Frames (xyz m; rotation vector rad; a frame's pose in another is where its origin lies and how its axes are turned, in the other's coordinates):
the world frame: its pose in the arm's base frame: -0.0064 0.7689 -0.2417 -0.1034 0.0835 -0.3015
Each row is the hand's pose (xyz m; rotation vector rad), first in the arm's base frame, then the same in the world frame.
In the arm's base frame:
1: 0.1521 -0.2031 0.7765 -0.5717 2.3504 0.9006
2: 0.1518 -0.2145 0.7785 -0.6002 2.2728 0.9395
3: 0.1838 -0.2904 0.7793 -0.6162 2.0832 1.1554
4: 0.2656 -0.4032 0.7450 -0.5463 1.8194 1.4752
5: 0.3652 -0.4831 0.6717 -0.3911 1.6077 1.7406
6: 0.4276 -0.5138 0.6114 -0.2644 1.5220 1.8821
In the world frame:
1: 0.3750 -0.9929 0.9382 -0.9190 2.1629 1.1009
2: 0.3780 -1.0041 0.9391 -0.9358 2.0808 1.1441
3: 0.4312 -1.0669 0.9363 -0.9353 1.8905 1.3693
4: 0.5452 -1.1462 0.9002 -0.8460 1.6380 1.7068
5: 0.6688 -1.1847 0.8301 -0.6750 1.4495 1.9928
6: 0.7414 -1.1888 0.7737 -0.5434 1.3840 2.1464

